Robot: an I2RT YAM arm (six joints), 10 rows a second.
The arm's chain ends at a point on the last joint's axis. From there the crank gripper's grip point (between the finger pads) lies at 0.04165 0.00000 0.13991 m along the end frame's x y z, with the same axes.
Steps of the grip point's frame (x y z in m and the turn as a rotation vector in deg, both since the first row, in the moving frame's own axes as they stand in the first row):
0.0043 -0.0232 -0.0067 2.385 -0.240 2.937
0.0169 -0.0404 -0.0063 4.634 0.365 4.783
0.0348 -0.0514 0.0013 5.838 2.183 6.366
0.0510 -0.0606 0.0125 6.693 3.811 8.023
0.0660 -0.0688 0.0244 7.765 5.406 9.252
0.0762 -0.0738 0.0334 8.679 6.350 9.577
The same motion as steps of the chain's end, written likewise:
0.0048 -0.0195 -0.0068 2.385 -0.240 2.937
0.0157 -0.0326 -0.0057 4.634 0.365 4.783
0.0290 -0.0422 0.0035 5.838 2.183 6.366
0.0411 -0.0510 0.0162 6.693 3.811 8.023
0.0521 -0.0580 0.0297 7.765 5.406 9.252
0.0599 -0.0614 0.0399 8.679 6.350 9.577

